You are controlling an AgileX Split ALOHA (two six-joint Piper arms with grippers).
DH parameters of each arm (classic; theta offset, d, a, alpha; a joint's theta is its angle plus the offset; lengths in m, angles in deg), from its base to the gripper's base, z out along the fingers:
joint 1: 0 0.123 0 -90
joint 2: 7.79 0 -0.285 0
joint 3: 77.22 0 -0.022 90
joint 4: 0 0.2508 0 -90
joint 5: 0 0 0.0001 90
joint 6: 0 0.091 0 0
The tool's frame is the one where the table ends.
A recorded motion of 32 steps. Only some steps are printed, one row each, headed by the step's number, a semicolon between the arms.
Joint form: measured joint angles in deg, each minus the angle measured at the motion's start. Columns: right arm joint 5, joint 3, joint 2, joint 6, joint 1, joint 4; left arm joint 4, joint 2, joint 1, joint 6, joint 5, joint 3.
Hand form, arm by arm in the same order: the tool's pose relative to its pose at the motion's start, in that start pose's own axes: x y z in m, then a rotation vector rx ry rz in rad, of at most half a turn. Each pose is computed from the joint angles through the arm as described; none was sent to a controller.
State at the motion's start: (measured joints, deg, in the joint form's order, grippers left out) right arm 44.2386 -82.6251 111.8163 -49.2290 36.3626 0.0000; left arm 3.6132 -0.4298 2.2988 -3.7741 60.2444 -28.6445
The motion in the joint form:
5: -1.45 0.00 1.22 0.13 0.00 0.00; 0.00 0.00 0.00 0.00 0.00 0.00
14: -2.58 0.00 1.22 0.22 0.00 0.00; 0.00 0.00 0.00 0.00 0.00 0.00
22: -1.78 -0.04 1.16 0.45 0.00 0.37; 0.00 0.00 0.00 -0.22 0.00 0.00
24: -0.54 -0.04 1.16 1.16 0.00 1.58; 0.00 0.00 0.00 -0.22 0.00 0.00
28: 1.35 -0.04 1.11 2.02 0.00 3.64; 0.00 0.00 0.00 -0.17 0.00 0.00
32: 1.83 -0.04 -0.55 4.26 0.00 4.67; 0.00 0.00 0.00 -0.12 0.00 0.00
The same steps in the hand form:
5: -0.0004 -0.0004 0.0088 0.0030 -0.0026 0.0023; 0.0000 0.0000 0.0000 0.0000 0.0000 0.0000
14: -0.0015 -0.0018 0.0088 0.0179 -0.0155 0.0038; 0.0000 0.0000 0.0000 0.0000 0.0000 0.0000
22: -0.0012 -0.0008 0.0082 0.0058 -0.0109 0.0126; 0.0000 0.0000 0.0000 0.0000 0.0000 -0.0038
24: -0.0009 0.0016 0.0082 -0.0201 -0.0075 0.0403; 0.0000 0.0000 0.0000 0.0000 0.0000 -0.0038
28: -0.0009 0.0053 0.0077 -0.0611 -0.0050 0.0807; 0.0000 0.0000 0.0000 0.0000 0.0000 -0.0030
32: -0.0028 0.0049 -0.0043 -0.0554 -0.0278 0.1315; 0.0000 0.0000 0.0000 0.0000 0.0000 -0.0021

